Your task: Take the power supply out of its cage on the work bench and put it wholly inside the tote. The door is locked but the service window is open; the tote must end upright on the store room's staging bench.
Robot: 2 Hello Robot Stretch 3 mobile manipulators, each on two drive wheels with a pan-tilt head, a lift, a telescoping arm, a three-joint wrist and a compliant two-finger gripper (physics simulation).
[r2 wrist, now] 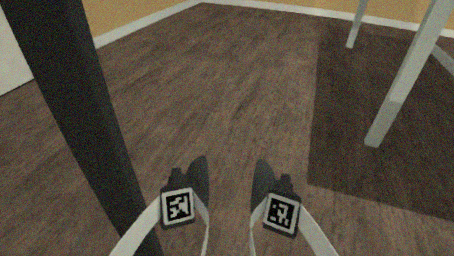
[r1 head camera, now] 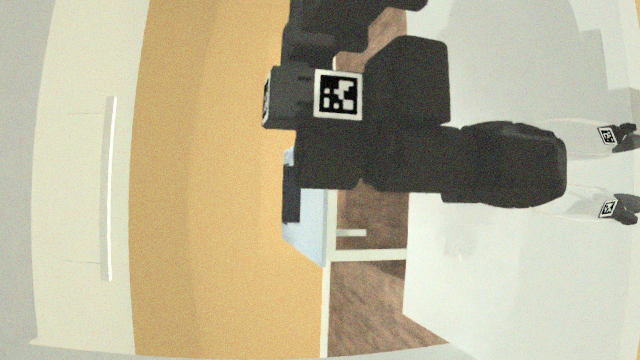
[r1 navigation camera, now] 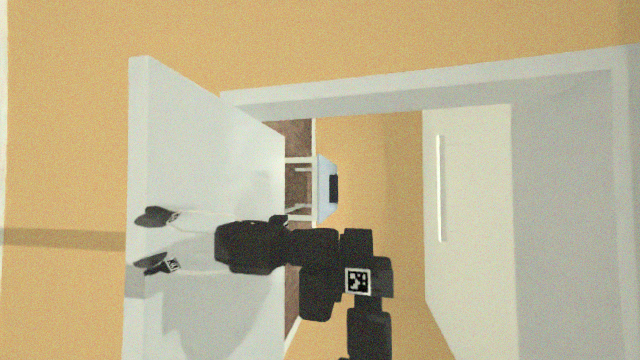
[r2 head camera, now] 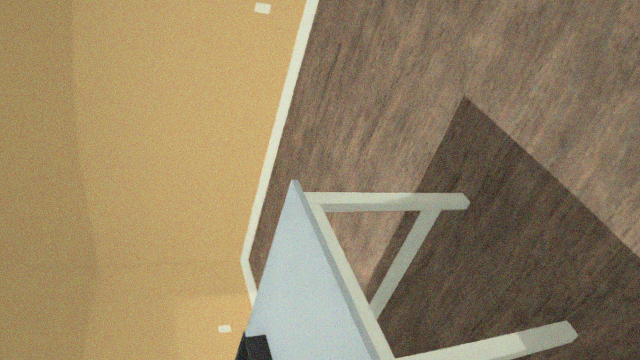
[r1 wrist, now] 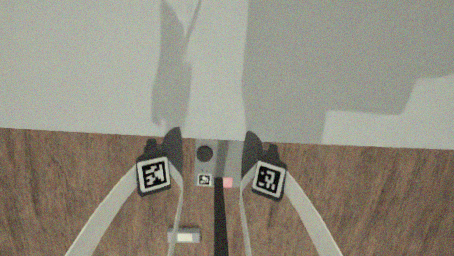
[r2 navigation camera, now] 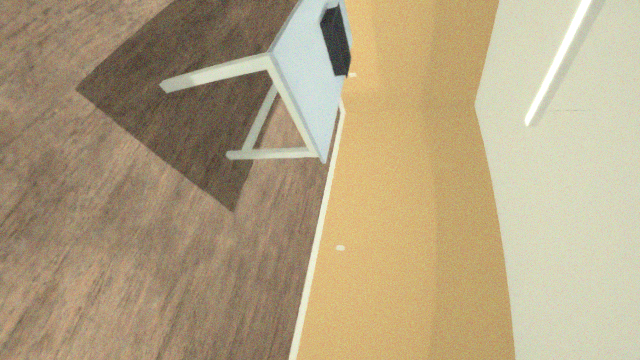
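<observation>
A black box (r1 head camera: 291,197) (r1 navigation camera: 333,188) (r2 head camera: 258,347) (r2 navigation camera: 336,42) rests on a light blue bench (r1 head camera: 312,215) (r1 navigation camera: 325,210) (r2 head camera: 300,280) (r2 navigation camera: 312,90); whether it is the tote or something else I cannot tell. r1's gripper (r1 head camera: 627,172) (r1 navigation camera: 150,238) (r1 wrist: 212,155) is open and empty, over the white sill (r1 head camera: 500,275) (r1 navigation camera: 200,125) (r1 wrist: 90,70) of the service window, with its tips near the sill's edge. r2's gripper (r2 wrist: 231,182) is open and empty above wooden floor, away from the bench. The power supply and its cage do not show.
The window's white frame (r1 navigation camera: 425,87) surrounds r1's arm. In the r1 wrist view, a grey robot base (r1 wrist: 206,162) stands below the sill, with a small grey item (r1 wrist: 184,236) nearby. White bench legs (r2 head camera: 390,201) (r2 navigation camera: 215,72) (r2 wrist: 395,105) stand beside r2. A dark mast (r2 wrist: 75,100) crosses r2's wrist view.
</observation>
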